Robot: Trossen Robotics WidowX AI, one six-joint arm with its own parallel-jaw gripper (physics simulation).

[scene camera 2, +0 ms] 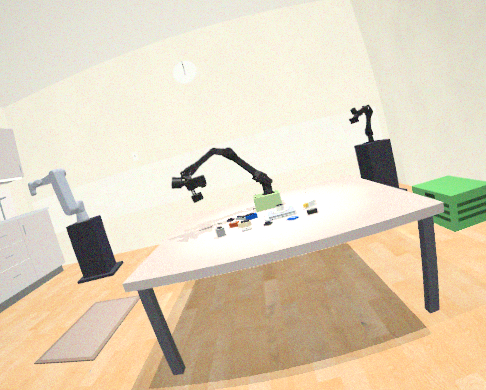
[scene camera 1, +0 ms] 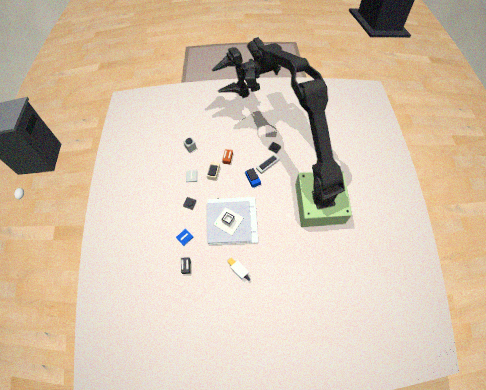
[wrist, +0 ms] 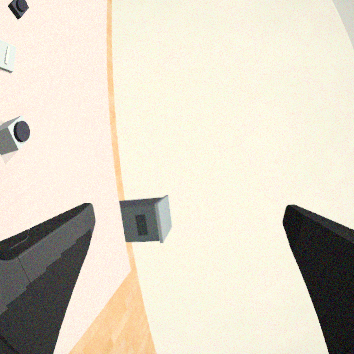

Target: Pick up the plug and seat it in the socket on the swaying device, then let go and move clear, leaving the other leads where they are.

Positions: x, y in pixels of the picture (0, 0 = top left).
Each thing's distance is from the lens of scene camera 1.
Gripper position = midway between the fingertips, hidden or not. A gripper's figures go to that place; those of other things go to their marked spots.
my gripper (scene camera 1: 215, 81): 106 cm
device (scene camera 1: 227, 222): 99 cm
